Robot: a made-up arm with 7 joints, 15 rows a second.
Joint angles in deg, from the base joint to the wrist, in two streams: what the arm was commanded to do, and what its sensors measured. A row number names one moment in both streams.
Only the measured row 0 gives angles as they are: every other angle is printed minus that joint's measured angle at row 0.
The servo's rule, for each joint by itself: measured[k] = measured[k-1] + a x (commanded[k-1-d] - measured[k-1]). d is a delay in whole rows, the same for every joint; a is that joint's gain. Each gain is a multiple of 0.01, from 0.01 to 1. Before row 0 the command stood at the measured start. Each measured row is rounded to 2 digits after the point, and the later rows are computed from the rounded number. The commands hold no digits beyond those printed.
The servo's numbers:
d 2
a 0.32 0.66 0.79 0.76 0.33 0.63 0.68
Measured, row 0:
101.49, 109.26, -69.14, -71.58, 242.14, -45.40, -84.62
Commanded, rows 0 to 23:
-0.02, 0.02, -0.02, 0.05, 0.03, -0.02, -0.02
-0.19, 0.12, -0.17, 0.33, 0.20, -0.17, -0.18
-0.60, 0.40, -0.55, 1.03, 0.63, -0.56, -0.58
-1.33, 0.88, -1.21, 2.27, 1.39, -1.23, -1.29
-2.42, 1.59, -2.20, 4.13, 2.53, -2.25, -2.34
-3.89, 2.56, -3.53, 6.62, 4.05, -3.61, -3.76
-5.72, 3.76, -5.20, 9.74, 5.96, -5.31, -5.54
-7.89, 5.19, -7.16, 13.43, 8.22, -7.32, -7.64
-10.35, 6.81, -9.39, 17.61, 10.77, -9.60, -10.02
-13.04, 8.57, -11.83, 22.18, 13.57, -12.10, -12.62
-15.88, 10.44, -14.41, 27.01, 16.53, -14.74, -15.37
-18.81, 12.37, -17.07, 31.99, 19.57, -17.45, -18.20
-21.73, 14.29, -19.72, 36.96, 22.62, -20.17, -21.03
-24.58, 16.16, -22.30, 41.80, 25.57, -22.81, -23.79
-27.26, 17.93, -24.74, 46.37, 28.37, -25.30, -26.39
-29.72, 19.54, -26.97, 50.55, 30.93, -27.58, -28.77
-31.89, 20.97, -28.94, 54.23, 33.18, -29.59, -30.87
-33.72, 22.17, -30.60, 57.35, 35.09, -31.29, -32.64
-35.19, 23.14, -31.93, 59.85, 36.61, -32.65, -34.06
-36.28, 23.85, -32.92, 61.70, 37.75, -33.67, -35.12
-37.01, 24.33, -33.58, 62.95, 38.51, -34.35, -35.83
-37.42, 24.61, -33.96, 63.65, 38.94, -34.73, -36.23
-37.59, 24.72, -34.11, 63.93, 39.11, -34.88, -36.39
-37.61, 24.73, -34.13, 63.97, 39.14, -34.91, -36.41
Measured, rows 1 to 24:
0.00, 0.00, 0.00, 0.00, 0.00, 0.00, 0.00
0.00, 0.00, 0.00, 0.00, 0.00, 0.00, 0.00
-0.01, 0.01, -0.02, 0.04, 0.01, -0.01, -0.01
-0.07, 0.08, -0.14, 0.26, 0.07, -0.11, -0.13
-0.24, 0.29, -0.46, 0.85, 0.25, -0.39, -0.44
-0.59, 0.68, -1.05, 1.93, 0.63, -0.92, -1.02
-1.18, 1.28, -1.96, 3.60, 1.26, -1.76, -1.92
-2.05, 2.12, -3.20, 5.90, 2.18, -2.93, -3.17
-3.22, 3.20, -4.78, 8.82, 3.43, -4.43, -4.78
-4.71, 4.51, -6.66, 12.32, 5.01, -6.25, -6.72
-6.51, 6.03, -8.82, 16.34, 6.91, -8.36, -8.96
-8.60, 7.71, -11.20, 20.78, 9.11, -10.72, -11.45
-10.93, 9.51, -13.74, 25.51, 11.56, -13.25, -14.12
-13.45, 11.40, -16.37, 30.43, 14.20, -15.90, -16.89
-16.10, 13.31, -19.02, 35.39, 16.98, -18.59, -19.71
-18.81, 15.19, -21.61, 40.26, 19.81, -21.25, -22.48
-21.51, 17.00, -24.08, 44.90, 22.63, -23.80, -25.14
-24.14, 18.68, -26.36, 49.19, 25.37, -26.18, -27.61
-26.62, 20.19, -28.40, 53.02, 27.95, -28.33, -29.83
-28.89, 21.50, -30.14, 56.31, 30.31, -30.19, -31.74
-30.91, 22.58, -31.55, 59.00, 32.39, -31.74, -33.32
-32.63, 23.42, -32.63, 61.05, 34.16, -32.96, -34.54
-34.03, 24.02, -33.38, 62.49, 35.60, -33.84, -35.42
-35.11, 24.41, -33.84, 63.37, 36.70, -34.40, -35.97

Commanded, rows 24 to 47:
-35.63, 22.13, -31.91, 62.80, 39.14, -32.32, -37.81
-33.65, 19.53, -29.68, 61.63, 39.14, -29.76, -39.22
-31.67, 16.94, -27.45, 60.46, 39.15, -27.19, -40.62
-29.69, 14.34, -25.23, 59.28, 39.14, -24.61, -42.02
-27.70, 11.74, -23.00, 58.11, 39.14, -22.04, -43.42
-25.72, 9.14, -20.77, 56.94, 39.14, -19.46, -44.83
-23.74, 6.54, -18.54, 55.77, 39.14, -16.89, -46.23
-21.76, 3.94, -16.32, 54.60, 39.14, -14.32, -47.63
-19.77, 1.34, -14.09, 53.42, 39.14, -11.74, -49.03
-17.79, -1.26, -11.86, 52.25, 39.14, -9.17, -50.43
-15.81, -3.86, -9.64, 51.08, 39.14, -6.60, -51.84
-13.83, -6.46, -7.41, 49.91, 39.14, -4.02, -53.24
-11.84, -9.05, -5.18, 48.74, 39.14, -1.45, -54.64
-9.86, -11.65, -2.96, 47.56, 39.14, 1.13, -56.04
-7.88, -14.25, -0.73, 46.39, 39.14, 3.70, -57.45
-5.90, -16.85, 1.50, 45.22, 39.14, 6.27, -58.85
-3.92, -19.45, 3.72, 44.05, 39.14, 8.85, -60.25
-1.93, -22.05, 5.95, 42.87, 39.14, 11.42, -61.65
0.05, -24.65, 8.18, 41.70, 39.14, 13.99, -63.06
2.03, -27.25, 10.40, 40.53, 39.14, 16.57, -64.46
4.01, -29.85, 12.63, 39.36, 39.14, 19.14, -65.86
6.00, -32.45, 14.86, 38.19, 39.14, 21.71, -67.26
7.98, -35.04, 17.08, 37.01, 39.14, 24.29, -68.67
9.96, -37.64, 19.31, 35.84, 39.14, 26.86, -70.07
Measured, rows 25 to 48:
-35.90, 24.61, -34.05, 63.80, 37.50, -34.70, -36.26
-36.45, 24.69, -34.11, 63.93, 38.04, -34.83, -36.36
-36.19, 23.00, -32.37, 63.07, 38.40, -33.25, -37.35
-35.38, 20.71, -30.24, 61.98, 38.64, -31.05, -38.62
-34.19, 18.22, -28.04, 60.82, 38.81, -28.62, -39.98
-32.75, 15.66, -25.82, 59.65, 38.92, -26.09, -41.37
-31.13, 13.07, -23.59, 58.48, 38.99, -23.54, -42.76
-29.40, 10.48, -21.36, 57.31, 39.04, -20.97, -44.17
-27.59, 7.88, -19.13, 56.14, 39.07, -18.40, -45.57
-25.72, 5.28, -16.91, 54.97, 39.09, -15.83, -46.97
-23.82, 2.68, -14.68, 53.79, 39.11, -13.25, -48.37
-21.89, 0.08, -12.45, 52.62, 39.12, -10.68, -49.77
-19.94, -2.52, -10.23, 51.45, 39.13, -8.11, -51.18
-17.98, -5.12, -8.00, 50.28, 39.13, -5.53, -52.58
-16.02, -7.71, -5.77, 49.11, 39.13, -2.96, -53.98
-14.05, -10.31, -3.55, 47.93, 39.13, -0.38, -55.38
-12.08, -12.91, -1.32, 46.76, 39.13, 2.19, -56.79
-10.10, -15.51, 0.91, 45.59, 39.13, 4.76, -58.19
-8.12, -18.11, 3.13, 44.42, 39.13, 7.34, -59.59
-6.14, -20.71, 5.36, 43.24, 39.13, 9.91, -60.99
-4.16, -23.31, 7.59, 42.07, 39.13, 12.48, -62.40
-2.18, -25.91, 9.81, 40.90, 39.13, 15.06, -63.80
-0.20, -28.51, 12.04, 39.73, 39.13, 17.63, -65.20
1.78, -31.11, 14.27, 38.56, 39.13, 20.20, -66.60

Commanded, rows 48 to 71:
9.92, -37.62, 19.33, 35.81, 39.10, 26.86, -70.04
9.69, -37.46, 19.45, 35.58, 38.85, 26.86, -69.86
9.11, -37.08, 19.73, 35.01, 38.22, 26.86, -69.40
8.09, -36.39, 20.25, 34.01, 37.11, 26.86, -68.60
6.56, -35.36, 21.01, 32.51, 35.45, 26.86, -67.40
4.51, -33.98, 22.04, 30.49, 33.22, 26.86, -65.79
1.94, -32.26, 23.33, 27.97, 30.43, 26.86, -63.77
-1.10, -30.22, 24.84, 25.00, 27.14, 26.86, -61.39
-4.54, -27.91, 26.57, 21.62, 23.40, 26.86, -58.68
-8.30, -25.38, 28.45, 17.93, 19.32, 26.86, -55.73
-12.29, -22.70, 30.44, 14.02, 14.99, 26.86, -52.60
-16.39, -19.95, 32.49, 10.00, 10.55, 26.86, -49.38
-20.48, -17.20, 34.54, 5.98, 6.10, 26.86, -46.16
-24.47, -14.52, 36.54, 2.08, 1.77, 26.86, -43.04
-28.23, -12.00, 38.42, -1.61, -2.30, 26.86, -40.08
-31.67, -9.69, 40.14, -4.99, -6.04, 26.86, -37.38
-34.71, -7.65, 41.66, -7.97, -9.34, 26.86, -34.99
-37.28, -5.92, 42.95, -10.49, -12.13, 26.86, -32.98
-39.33, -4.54, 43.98, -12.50, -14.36, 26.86, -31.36
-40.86, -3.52, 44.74, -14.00, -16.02, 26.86, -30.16
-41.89, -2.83, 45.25, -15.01, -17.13, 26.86, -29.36
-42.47, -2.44, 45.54, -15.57, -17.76, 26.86, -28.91
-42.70, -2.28, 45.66, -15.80, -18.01, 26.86, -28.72
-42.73, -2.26, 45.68, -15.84, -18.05, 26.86, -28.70
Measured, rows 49 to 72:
3.76, -33.70, 16.49, 37.38, 39.13, 22.78, -68.01
5.74, -36.30, 18.72, 36.21, 39.13, 25.35, -69.41
7.08, -37.17, 19.20, 35.91, 39.12, 26.30, -69.84
7.92, -37.36, 19.40, 35.66, 39.03, 26.65, -69.85
8.30, -37.18, 19.66, 35.17, 38.76, 26.78, -69.54
8.23, -36.66, 20.13, 34.29, 38.22, 26.83, -68.90
7.70, -35.80, 20.83, 32.94, 37.31, 26.85, -67.88
6.68, -34.60, 21.79, 31.08, 35.96, 26.86, -66.46
5.16, -33.06, 23.01, 28.72, 34.14, 26.86, -64.63
3.16, -31.19, 24.46, 25.89, 31.83, 26.86, -62.43
0.70, -29.03, 26.13, 22.64, 29.05, 26.86, -59.88
-2.18, -26.62, 27.96, 19.06, 25.84, 26.86, -57.06
-5.42, -24.03, 29.92, 15.23, 22.26, 26.86, -54.03
-8.93, -21.34, 31.95, 11.26, 18.40, 26.86, -50.87
-12.63, -18.61, 34.00, 7.25, 14.34, 26.86, -47.67
-16.42, -15.91, 36.01, 3.32, 10.19, 26.86, -44.52
-20.20, -13.33, 37.91, -0.43, 6.07, 26.86, -41.50
-23.87, -10.93, 39.67, -3.90, 2.07, 26.86, -38.70
-27.34, -8.77, 41.24, -6.99, -1.70, 26.86, -36.18
-30.52, -6.89, 42.59, -9.65, -5.14, 26.86, -34.00
-33.34, -5.34, 43.69, -11.82, -8.18, 26.86, -32.20
-35.75, -4.14, 44.52, -13.48, -10.77, 26.86, -30.81
-37.71, -3.28, 45.10, -14.64, -12.87, 26.86, -29.82
-39.23, -2.73, 45.45, -15.35, -14.48, 26.86, -29.20

